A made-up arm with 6 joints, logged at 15 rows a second.
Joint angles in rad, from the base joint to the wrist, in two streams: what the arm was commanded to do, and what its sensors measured. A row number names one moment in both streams.
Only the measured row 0 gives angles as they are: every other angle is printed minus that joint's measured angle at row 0.
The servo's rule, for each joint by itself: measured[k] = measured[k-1] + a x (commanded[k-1-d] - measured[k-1]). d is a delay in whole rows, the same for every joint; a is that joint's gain. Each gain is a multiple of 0.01, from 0.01 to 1. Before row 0 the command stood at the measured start. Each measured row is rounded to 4 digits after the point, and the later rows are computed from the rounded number. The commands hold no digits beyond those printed.
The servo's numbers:
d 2
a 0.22 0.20 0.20 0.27 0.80 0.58
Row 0, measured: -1.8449 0.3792 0.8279 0.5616 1.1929 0.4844
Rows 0 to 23, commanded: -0.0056 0.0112 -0.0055 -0.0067 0.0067 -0.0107; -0.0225 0.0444 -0.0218 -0.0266 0.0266 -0.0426; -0.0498 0.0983 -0.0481 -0.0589 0.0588 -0.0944; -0.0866 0.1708 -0.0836 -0.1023 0.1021 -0.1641; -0.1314 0.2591 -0.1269 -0.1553 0.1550 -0.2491; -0.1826 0.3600 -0.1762 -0.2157 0.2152 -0.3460; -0.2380 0.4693 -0.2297 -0.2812 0.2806 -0.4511; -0.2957 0.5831 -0.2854 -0.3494 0.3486 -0.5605; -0.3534 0.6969 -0.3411 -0.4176 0.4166 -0.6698; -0.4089 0.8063 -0.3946 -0.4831 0.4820 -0.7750; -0.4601 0.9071 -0.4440 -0.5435 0.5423 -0.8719; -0.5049 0.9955 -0.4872 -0.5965 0.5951 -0.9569; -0.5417 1.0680 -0.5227 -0.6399 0.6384 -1.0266; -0.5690 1.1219 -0.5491 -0.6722 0.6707 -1.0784; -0.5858 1.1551 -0.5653 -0.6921 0.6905 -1.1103; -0.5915 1.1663 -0.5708 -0.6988 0.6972 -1.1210; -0.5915 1.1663 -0.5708 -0.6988 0.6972 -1.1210; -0.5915 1.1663 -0.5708 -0.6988 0.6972 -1.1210; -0.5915 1.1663 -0.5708 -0.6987 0.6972 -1.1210; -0.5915 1.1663 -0.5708 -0.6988 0.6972 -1.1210; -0.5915 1.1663 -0.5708 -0.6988 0.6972 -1.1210; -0.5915 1.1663 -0.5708 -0.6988 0.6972 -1.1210; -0.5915 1.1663 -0.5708 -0.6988 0.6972 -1.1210; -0.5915 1.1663 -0.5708 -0.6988 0.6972 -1.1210
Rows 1 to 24, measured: 0.0000 0.0000 0.0000 0.0000 0.0000 0.0000; 0.0000 0.0000 0.0000 0.0000 0.0000 0.0000; -0.0012 0.0022 -0.0011 -0.0018 0.0054 -0.0062; -0.0059 0.0106 -0.0052 -0.0085 0.0224 -0.0273; -0.0156 0.0281 -0.0138 -0.0221 0.0515 -0.0662; -0.0312 0.0566 -0.0278 -0.0438 0.0920 -0.1230; -0.0532 0.0971 -0.0476 -0.0739 0.1424 -0.1961; -0.0817 0.1497 -0.0733 -0.1122 0.2006 -0.2830; -0.1161 0.2136 -0.1046 -0.1578 0.2646 -0.3805; -0.1556 0.2875 -0.1408 -0.2095 0.3318 -0.4849; -0.1991 0.3694 -0.1809 -0.2657 0.3996 -0.5921; -0.2453 0.4568 -0.2236 -0.3244 0.4655 -0.6982; -0.2926 0.5469 -0.2677 -0.3836 0.5269 -0.7989; -0.3393 0.6366 -0.3116 -0.4411 0.5815 -0.8905; -0.3838 0.7229 -0.3538 -0.4948 0.6270 -0.9694; -0.4245 0.8027 -0.3929 -0.5427 0.6620 -1.0326; -0.4600 0.8732 -0.4274 -0.5830 0.6848 -1.0777; -0.4889 0.9318 -0.4561 -0.6143 0.6947 -1.1028; -0.5115 0.9787 -0.4790 -0.6371 0.6967 -1.1134; -0.5291 1.0162 -0.4974 -0.6538 0.6971 -1.1178; -0.5428 1.0462 -0.5121 -0.6659 0.6972 -1.1197; -0.5535 1.0702 -0.5238 -0.6748 0.6972 -1.1205; -0.5619 1.0894 -0.5332 -0.6813 0.6972 -1.1208; -0.5684 1.1048 -0.5407 -0.6860 0.6972 -1.1209
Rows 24 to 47, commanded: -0.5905 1.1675 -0.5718 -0.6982 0.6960 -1.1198; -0.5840 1.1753 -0.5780 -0.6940 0.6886 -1.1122; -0.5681 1.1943 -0.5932 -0.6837 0.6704 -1.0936; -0.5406 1.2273 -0.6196 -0.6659 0.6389 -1.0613; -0.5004 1.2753 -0.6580 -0.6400 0.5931 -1.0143; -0.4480 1.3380 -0.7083 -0.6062 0.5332 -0.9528; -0.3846 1.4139 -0.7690 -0.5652 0.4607 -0.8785; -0.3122 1.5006 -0.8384 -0.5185 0.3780 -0.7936; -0.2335 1.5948 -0.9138 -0.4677 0.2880 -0.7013; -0.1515 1.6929 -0.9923 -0.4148 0.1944 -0.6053; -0.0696 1.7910 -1.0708 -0.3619 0.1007 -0.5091; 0.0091 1.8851 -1.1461 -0.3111 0.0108 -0.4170; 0.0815 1.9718 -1.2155 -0.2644 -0.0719 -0.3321; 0.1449 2.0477 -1.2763 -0.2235 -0.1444 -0.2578; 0.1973 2.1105 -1.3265 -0.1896 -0.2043 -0.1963; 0.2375 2.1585 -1.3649 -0.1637 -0.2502 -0.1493; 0.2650 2.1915 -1.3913 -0.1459 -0.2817 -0.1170; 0.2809 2.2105 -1.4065 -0.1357 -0.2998 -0.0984; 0.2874 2.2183 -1.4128 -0.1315 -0.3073 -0.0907; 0.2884 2.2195 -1.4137 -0.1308 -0.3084 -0.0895; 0.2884 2.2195 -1.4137 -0.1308 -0.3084 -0.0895; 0.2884 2.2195 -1.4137 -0.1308 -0.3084 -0.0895; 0.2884 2.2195 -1.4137 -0.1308 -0.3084 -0.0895; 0.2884 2.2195 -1.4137 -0.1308 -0.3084 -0.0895
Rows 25 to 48, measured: -0.5735 1.1171 -0.5467 -0.6895 0.6972 -1.1210; -0.5775 1.1269 -0.5515 -0.6920 0.6972 -1.1210; -0.5804 1.1350 -0.5556 -0.6937 0.6962 -1.1203; -0.5812 1.1431 -0.5601 -0.6938 0.6901 -1.1156; -0.5783 1.1533 -0.5667 -0.6911 0.6743 -1.1028; -0.5700 1.1681 -0.5773 -0.6843 0.6460 -1.0787; -0.5547 1.1895 -0.5934 -0.6723 0.6037 -1.0413; -0.5312 1.2192 -0.6164 -0.6545 0.5473 -0.9900; -0.4989 1.2581 -0.6469 -0.6304 0.4780 -0.9253; -0.4578 1.3066 -0.6852 -0.6002 0.3980 -0.8489; -0.4085 1.3642 -0.7309 -0.5644 0.3100 -0.7633; -0.3520 1.4299 -0.7832 -0.5240 0.2175 -0.6717; -0.2899 1.5021 -0.8407 -0.4802 0.1241 -0.5774; -0.2241 1.5787 -0.9018 -0.4345 0.0335 -0.4844; -0.1569 1.6573 -0.9645 -0.3886 -0.0508 -0.3961; -0.0905 1.7354 -1.0269 -0.3440 -0.1257 -0.3159; -0.0272 1.8104 -1.0868 -0.3023 -0.1886 -0.2465; 0.0310 1.8800 -1.1424 -0.2649 -0.2379 -0.1901; 0.0825 1.9423 -1.1922 -0.2328 -0.2729 -0.1477; 0.1261 1.9959 -1.2351 -0.2066 -0.2944 -0.1191; 0.1616 2.0404 -1.2706 -0.1863 -0.3047 -0.1026; 0.1895 2.0762 -1.2992 -0.1713 -0.3077 -0.0950; 0.2113 2.1049 -1.3221 -0.1604 -0.3083 -0.0918; 0.2283 2.1278 -1.3404 -0.1524 -0.3084 -0.0905
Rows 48 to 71, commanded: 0.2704 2.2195 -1.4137 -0.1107 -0.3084 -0.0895; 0.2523 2.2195 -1.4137 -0.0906 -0.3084 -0.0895; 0.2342 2.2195 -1.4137 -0.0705 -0.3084 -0.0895; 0.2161 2.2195 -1.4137 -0.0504 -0.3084 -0.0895; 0.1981 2.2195 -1.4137 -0.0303 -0.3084 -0.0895; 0.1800 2.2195 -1.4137 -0.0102 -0.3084 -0.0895; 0.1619 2.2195 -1.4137 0.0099 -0.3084 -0.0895; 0.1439 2.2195 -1.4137 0.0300 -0.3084 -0.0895; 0.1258 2.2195 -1.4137 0.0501 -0.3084 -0.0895; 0.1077 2.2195 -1.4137 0.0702 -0.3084 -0.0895; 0.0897 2.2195 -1.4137 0.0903 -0.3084 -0.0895; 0.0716 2.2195 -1.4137 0.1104 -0.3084 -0.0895; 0.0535 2.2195 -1.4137 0.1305 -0.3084 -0.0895; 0.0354 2.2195 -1.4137 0.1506 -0.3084 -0.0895; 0.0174 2.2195 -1.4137 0.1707 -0.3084 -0.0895; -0.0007 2.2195 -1.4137 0.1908 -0.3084 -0.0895; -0.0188 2.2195 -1.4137 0.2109 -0.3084 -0.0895; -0.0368 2.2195 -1.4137 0.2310 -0.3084 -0.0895; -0.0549 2.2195 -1.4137 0.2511 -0.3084 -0.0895; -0.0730 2.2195 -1.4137 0.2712 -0.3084 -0.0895; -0.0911 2.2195 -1.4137 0.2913 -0.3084 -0.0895; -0.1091 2.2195 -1.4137 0.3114 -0.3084 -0.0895; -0.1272 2.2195 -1.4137 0.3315 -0.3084 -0.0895; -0.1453 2.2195 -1.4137 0.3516 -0.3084 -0.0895
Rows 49 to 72, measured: 0.2415 2.1461 -1.3551 -0.1466 -0.3084 -0.0899; 0.2518 2.1608 -1.3668 -0.1423 -0.3084 -0.0897; 0.2559 2.1725 -1.3762 -0.1338 -0.3084 -0.0896; 0.2551 2.1819 -1.3837 -0.1221 -0.3084 -0.0895; 0.2505 2.1894 -1.3897 -0.1082 -0.3084 -0.0895; 0.2429 2.1954 -1.3945 -0.0926 -0.3084 -0.0895; 0.2330 2.2002 -1.3983 -0.0758 -0.3084 -0.0895; 0.2213 2.2041 -1.4014 -0.0581 -0.3084 -0.0895; 0.2082 2.2072 -1.4039 -0.0397 -0.3084 -0.0895; 0.1941 2.2097 -1.4059 -0.0209 -0.3084 -0.0895; 0.1791 2.2117 -1.4075 -0.0017 -0.3084 -0.0895; 0.1634 2.2133 -1.4087 0.0177 -0.3084 -0.0895; 0.1472 2.2145 -1.4097 0.0373 -0.3084 -0.0895; 0.1306 2.2155 -1.4105 0.0570 -0.3084 -0.0895; 0.1136 2.2163 -1.4111 0.0768 -0.3084 -0.0895; 0.0964 2.2169 -1.4116 0.0967 -0.3084 -0.0895; 0.0790 2.2174 -1.4120 0.1167 -0.3084 -0.0895; 0.0615 2.2178 -1.4123 0.1367 -0.3084 -0.0895; 0.0438 2.2181 -1.4126 0.1567 -0.3084 -0.0895; 0.0261 2.2184 -1.4128 0.1768 -0.3084 -0.0895; 0.0083 2.2186 -1.4130 0.1969 -0.3084 -0.0895; -0.0096 2.2188 -1.4131 0.2170 -0.3084 -0.0895; -0.0275 2.2189 -1.4132 0.2371 -0.3084 -0.0895; -0.0455 2.2190 -1.4133 0.2572 -0.3084 -0.0895
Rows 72 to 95, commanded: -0.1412 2.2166 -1.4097 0.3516 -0.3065 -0.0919; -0.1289 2.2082 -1.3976 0.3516 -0.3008 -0.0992; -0.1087 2.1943 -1.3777 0.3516 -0.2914 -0.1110; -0.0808 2.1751 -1.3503 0.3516 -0.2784 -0.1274; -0.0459 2.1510 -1.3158 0.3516 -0.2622 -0.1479; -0.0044 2.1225 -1.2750 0.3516 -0.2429 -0.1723; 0.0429 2.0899 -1.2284 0.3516 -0.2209 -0.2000; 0.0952 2.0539 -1.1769 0.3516 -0.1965 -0.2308; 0.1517 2.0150 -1.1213 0.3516 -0.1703 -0.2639; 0.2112 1.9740 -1.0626 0.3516 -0.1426 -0.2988; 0.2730 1.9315 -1.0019 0.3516 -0.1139 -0.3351; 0.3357 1.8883 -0.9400 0.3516 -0.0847 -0.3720; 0.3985 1.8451 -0.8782 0.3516 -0.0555 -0.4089; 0.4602 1.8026 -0.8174 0.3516 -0.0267 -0.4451; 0.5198 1.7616 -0.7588 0.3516 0.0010 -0.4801; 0.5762 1.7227 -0.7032 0.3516 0.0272 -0.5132; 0.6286 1.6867 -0.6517 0.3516 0.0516 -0.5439; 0.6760 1.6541 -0.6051 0.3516 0.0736 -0.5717; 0.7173 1.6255 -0.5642 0.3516 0.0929 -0.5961; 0.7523 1.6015 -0.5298 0.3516 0.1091 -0.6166; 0.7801 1.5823 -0.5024 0.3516 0.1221 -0.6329; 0.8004 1.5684 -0.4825 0.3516 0.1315 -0.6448; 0.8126 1.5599 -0.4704 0.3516 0.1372 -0.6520; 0.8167 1.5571 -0.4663 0.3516 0.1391 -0.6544
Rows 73 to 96, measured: -0.0635 2.2191 -1.4134 0.2773 -0.3084 -0.0895; -0.0815 2.2192 -1.4135 0.2974 -0.3084 -0.0895; -0.0946 2.2187 -1.4127 0.3120 -0.3069 -0.0909; -0.1021 2.2166 -1.4097 0.3227 -0.3020 -0.0957; -0.1036 2.2121 -1.4033 0.3305 -0.2935 -0.1046; -0.0986 2.2047 -1.3927 0.3362 -0.2814 -0.1178; -0.0870 2.1940 -1.3773 0.3404 -0.2660 -0.1353; -0.0688 2.1797 -1.3568 0.3434 -0.2475 -0.1568; -0.0442 2.1617 -1.3311 0.3456 -0.2262 -0.1819; -0.0135 2.1401 -1.3003 0.3472 -0.2024 -0.2103; 0.0228 2.1151 -1.2645 0.3484 -0.1767 -0.2414; 0.0642 2.0869 -1.2241 0.3493 -0.1494 -0.2747; 0.1101 2.0558 -1.1797 0.3499 -0.1210 -0.3097; 0.1597 2.0223 -1.1318 0.3504 -0.0920 -0.3458; 0.2122 1.9869 -1.0811 0.3507 -0.0628 -0.3824; 0.2668 1.9500 -1.0284 0.3509 -0.0339 -0.4188; 0.3225 1.9123 -0.9745 0.3511 -0.0060 -0.4544; 0.3783 1.8744 -0.9202 0.3512 0.0206 -0.4885; 0.4334 1.8369 -0.8665 0.3513 0.0454 -0.5206; 0.4868 1.8003 -0.8142 0.3514 0.0680 -0.5502; 0.5375 1.7653 -0.7642 0.3515 0.0879 -0.5768; 0.5848 1.7325 -0.7173 0.3515 0.1049 -0.5999; 0.6278 1.7025 -0.6743 0.3515 0.1187 -0.6190; 0.6658 1.6757 -0.6359 0.3515 0.1289 -0.6340
